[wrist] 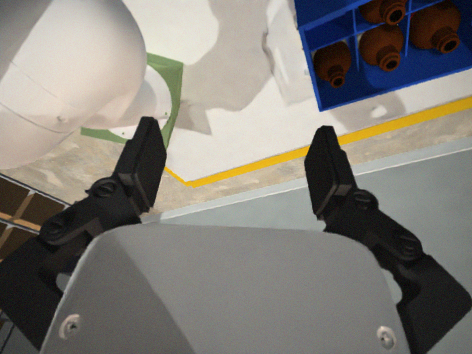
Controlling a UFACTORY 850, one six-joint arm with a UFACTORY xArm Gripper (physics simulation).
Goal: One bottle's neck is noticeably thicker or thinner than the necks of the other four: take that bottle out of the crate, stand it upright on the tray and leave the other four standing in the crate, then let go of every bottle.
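A blue crate (pixel 372 90) with thin dividers stands at the upper right, cut off by the view's edge. Four brown bottles show in it: one at the left (pixel 332 62), one in the middle (pixel 381 45), one at the right (pixel 436 30) and one behind (pixel 382 10), partly cut off at the top. The left bottle's neck looks narrower than the others. A fifth bottle does not show. The tray does not show in a way I can identify. My gripper (pixel 236 140) is wide open and empty, left of and nearer than the crate.
A green base plate (pixel 175 82) with the white rounded robot arm (pixel 75 75) is at the upper left. A yellow line (pixel 250 167) edges the white surface. A dark compartmented box (pixel 30 205) is at the left edge. Grey floor (pixel 415 185) shows at the right.
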